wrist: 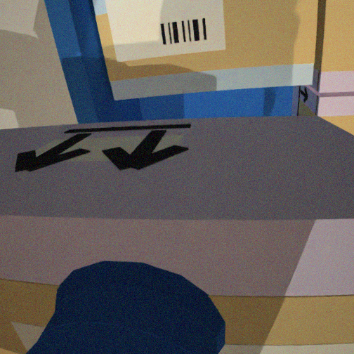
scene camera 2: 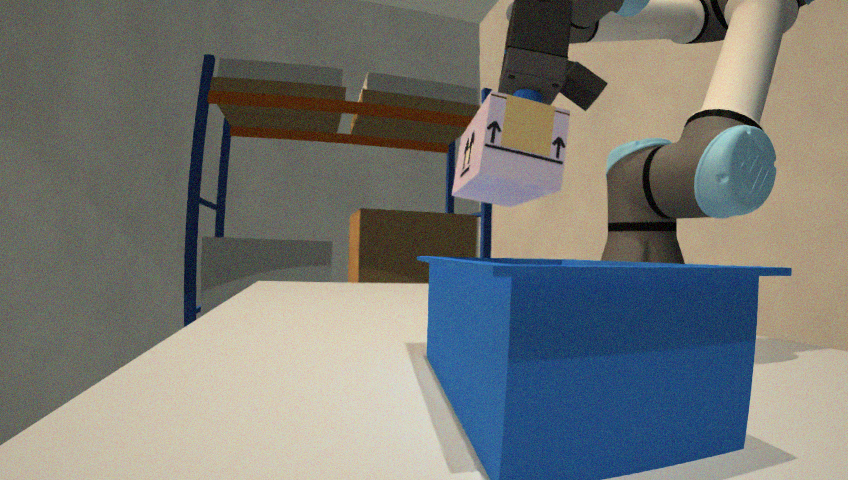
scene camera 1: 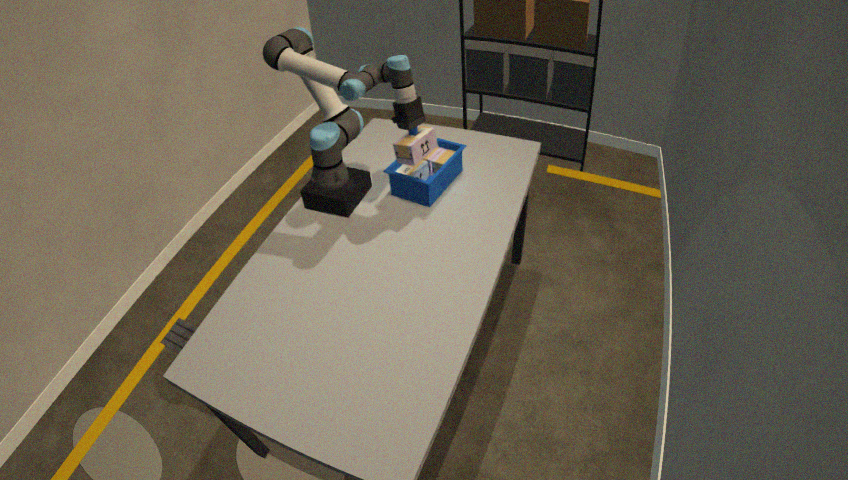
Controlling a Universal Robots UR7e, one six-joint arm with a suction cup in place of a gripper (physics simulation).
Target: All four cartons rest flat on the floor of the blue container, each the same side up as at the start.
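Frame: origin at the arm's base, x ahead, y left, z up, level; millimetres.
Seen in the pictures: end effector, tool point: [scene camera 1: 414,136]; arm's base, origin of the base link: [scene camera 1: 330,179].
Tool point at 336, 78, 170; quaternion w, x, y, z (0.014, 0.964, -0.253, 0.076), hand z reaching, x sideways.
Observation:
Offsets run from my tool point to a thing's top centre, as dx, dy, dz. Level surfaces: height alone.
My gripper, a blue suction cup [scene camera 1: 414,130] [scene camera 2: 527,95] [wrist: 140,307], is shut on the top of a pink-and-tan carton @[+9, -22, +21] [scene camera 1: 416,151] [scene camera 2: 523,178] [wrist: 250,170]. The held carton hangs slightly tilted above the blue container @[+21, +64, -134] [scene camera 1: 410,190] [scene camera 2: 624,333] [wrist: 72,85], its printed arrows pointing up. Inside the container, a light-blue-and-tan carton @[-38, +24, -166] [scene camera 1: 421,171] [wrist: 265,40] lies at the near end. Tan-topped cartons with pink edges, one of them this carton @[+87, +127, -166] [scene camera 1: 443,156] [wrist: 340,35], lie beyond it; the held carton partly hides them. The container's walls hide its contents in scene camera 2.
The container stands on the grey-white table @[dz -254] [scene camera 1: 357,309] [scene camera 2: 297,380], near its far end. The arm's black base [scene camera 1: 336,199] stands beside it. A black shelf unit [scene camera 1: 529,102] stands behind the table, and a blue-and-orange rack [scene camera 2: 193,190] shows in scene camera 2.

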